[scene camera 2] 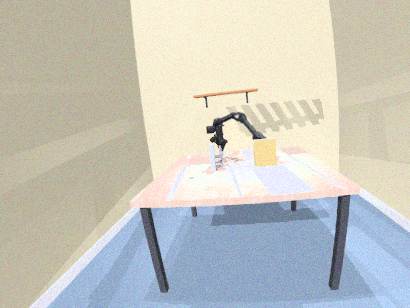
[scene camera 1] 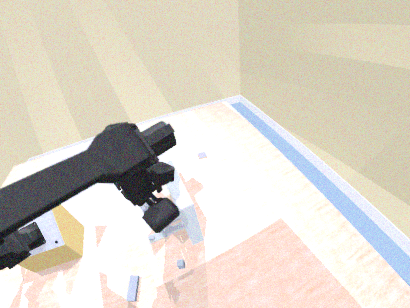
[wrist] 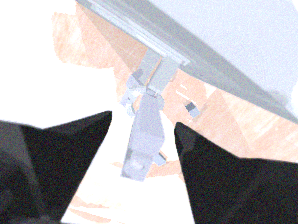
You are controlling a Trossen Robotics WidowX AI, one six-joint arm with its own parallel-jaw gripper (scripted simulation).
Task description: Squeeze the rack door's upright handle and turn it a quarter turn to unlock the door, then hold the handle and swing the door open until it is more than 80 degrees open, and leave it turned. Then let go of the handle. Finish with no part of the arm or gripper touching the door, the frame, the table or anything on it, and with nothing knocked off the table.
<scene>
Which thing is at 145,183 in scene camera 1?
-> My gripper.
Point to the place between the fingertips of my gripper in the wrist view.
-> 144,120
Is my gripper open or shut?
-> Open.
</scene>
